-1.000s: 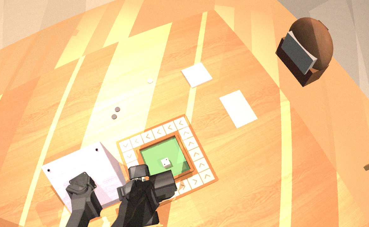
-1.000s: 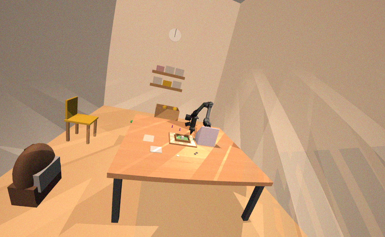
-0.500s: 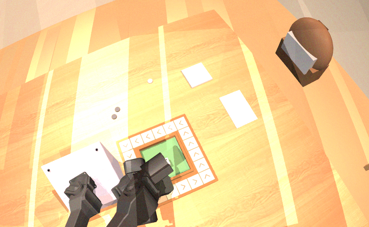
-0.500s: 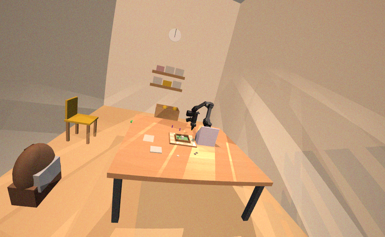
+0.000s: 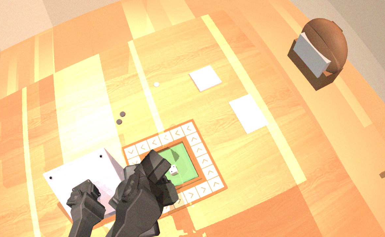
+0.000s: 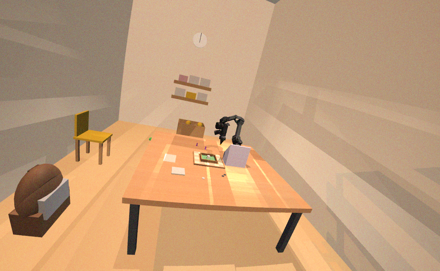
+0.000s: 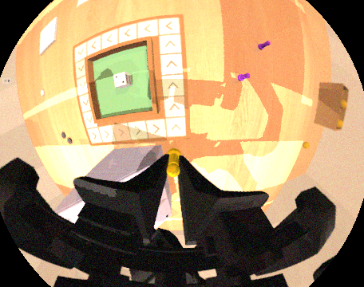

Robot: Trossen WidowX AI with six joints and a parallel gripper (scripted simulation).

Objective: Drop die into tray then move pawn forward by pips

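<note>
Right now the white die is 12 cm ahead of my gripper tip, 8 cm to the left of it and 12 cm below it. Also, from my gripper tip: white disc (24 cm ahead, 44 cm to the left, 14 cm below); dice tray (12 cm ahead, 10 cm to the left, 14 cm below); yellow pawn (1 cm above).
</note>
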